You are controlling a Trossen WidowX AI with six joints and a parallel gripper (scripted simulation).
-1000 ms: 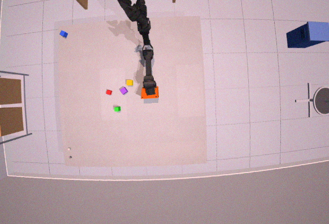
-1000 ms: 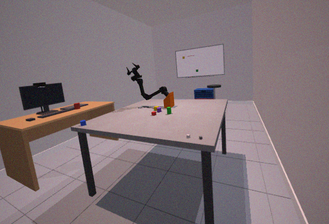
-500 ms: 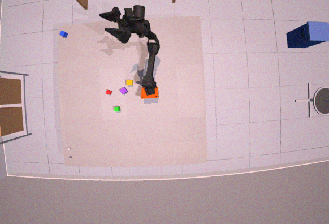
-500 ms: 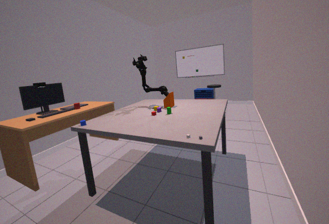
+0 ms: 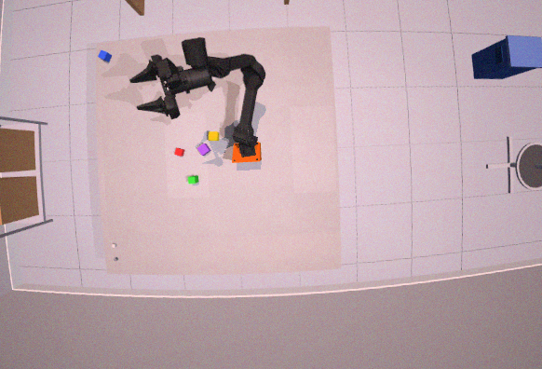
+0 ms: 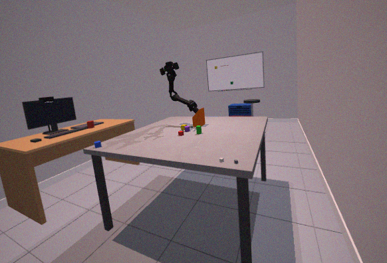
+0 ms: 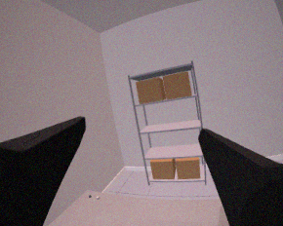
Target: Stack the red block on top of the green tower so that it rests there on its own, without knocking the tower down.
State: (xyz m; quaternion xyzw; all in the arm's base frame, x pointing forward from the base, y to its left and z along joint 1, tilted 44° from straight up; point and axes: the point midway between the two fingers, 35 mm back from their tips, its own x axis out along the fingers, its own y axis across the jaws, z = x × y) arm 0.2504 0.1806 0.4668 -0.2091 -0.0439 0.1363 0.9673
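My gripper tip is 61 cm above the red block, 14 cm to the right of it and 13 cm short of it. Also, from my gripper tip: blue block (61 cm below, 48 cm ahead, 45 cm to the right); purple block (61 cm below, 14 cm to the left); yellow block (61 cm below, 8 cm to the left, 6 cm behind).
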